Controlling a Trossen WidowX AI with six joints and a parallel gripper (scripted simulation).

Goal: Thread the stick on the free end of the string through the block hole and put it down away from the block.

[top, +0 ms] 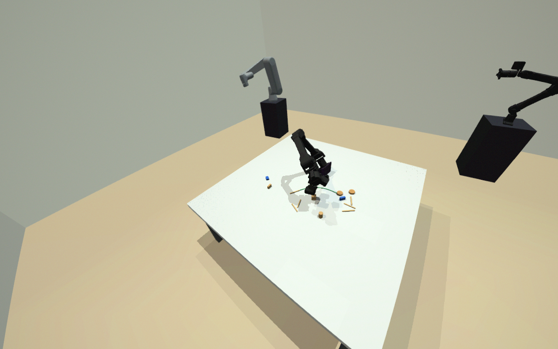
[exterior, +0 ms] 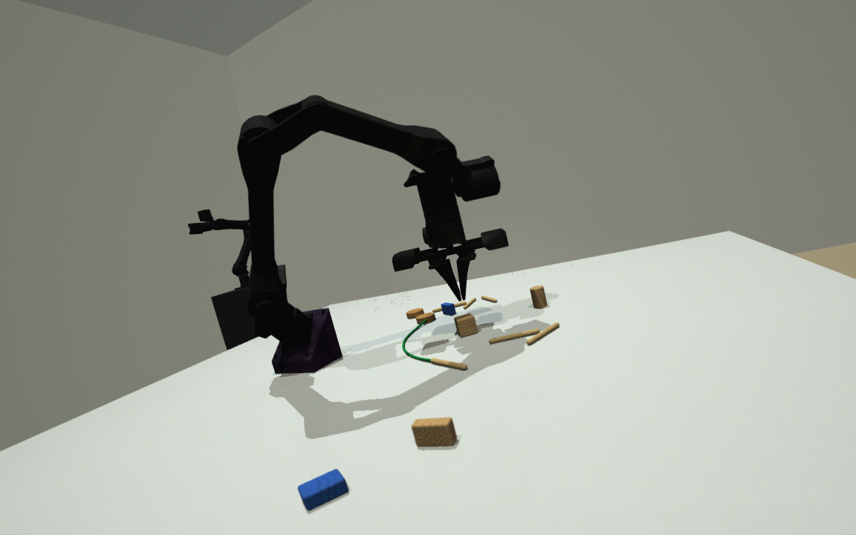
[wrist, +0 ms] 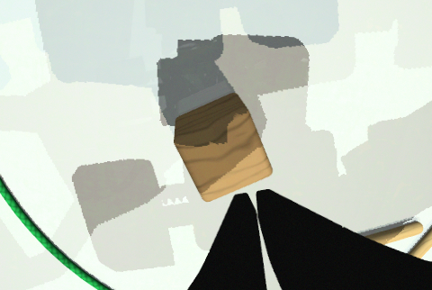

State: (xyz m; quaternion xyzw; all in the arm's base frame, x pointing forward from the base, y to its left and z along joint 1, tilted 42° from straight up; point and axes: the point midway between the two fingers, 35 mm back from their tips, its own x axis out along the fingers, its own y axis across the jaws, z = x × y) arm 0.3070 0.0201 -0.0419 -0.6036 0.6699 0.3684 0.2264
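Right now my gripper tip is 4 cm above the small wooden cube and 1 cm past it. Also, from my gripper tip: wooden cylinder: 11 cm ahead, 10 cm to the left, 4 cm below; then thin wooden stick: 13 cm to the right, 6 cm below, 1 cm behind.
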